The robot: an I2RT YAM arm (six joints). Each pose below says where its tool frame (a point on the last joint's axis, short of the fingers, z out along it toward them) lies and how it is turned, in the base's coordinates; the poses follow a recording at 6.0 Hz.
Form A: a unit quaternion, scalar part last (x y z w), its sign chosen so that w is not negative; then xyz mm.
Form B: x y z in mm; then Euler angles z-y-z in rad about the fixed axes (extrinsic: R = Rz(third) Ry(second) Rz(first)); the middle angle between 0 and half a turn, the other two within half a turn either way. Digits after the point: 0 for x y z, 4 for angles.
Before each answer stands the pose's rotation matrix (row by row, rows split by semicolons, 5 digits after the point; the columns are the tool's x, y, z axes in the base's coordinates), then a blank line. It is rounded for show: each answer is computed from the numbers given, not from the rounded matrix.
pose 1, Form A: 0.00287, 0.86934, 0.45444, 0.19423, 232, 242, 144
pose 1, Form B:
-0.92453 -0.17154 0.34031; 0.18152 0.58695 0.78901; -0.33509 0.79124 -0.51152

232, 242, 144, 1.1702, 2.1077, 1.1636
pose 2, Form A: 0.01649, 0.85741, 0.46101, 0.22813, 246, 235, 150
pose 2, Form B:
-0.89537 -0.18206 0.40641; 0.23862 0.57439 0.78303; -0.37600 0.79808 -0.47085

246, 235, 150, 1.1305, 2.0611, 1.0920
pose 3, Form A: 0.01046, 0.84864, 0.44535, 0.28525, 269, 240, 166
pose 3, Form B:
-0.83705 -0.23632 0.49346; 0.27182 0.60311 0.74991; -0.47483 0.76185 -0.44059

269, 240, 166, 1.0134, 2.0271, 0.9888
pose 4, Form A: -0.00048, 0.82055, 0.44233, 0.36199, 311, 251, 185
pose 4, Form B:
-0.73792 -0.32103 0.59364; 0.31945 0.60869 0.72626; -0.59449 0.72556 -0.34661

311, 251, 185, 0.8844, 1.9248, 0.8855
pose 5, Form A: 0.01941, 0.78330, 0.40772, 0.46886, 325, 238, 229
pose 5, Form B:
-0.55959 -0.35192 0.75034; 0.41273 0.66678 0.62053; -0.71869 0.65693 -0.22787

325, 238, 229, 0.7405, 1.8007, 0.6910
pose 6, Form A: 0.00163, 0.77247, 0.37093, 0.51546, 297, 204, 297
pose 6, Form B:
-0.46860 -0.37988 0.79756; 0.38492 0.72482 0.57138; -0.79515 0.57474 -0.19342

297, 204, 297, 0.6259, 1.7654, 0.6217
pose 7, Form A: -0.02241, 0.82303, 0.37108, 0.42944, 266, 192, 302
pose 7, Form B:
-0.63016 -0.35560 0.69025; 0.28183 0.72359 0.63007; -0.72352 0.59157 -0.35576

266, 192, 302, 0.6854, 1.9345, 0.7398
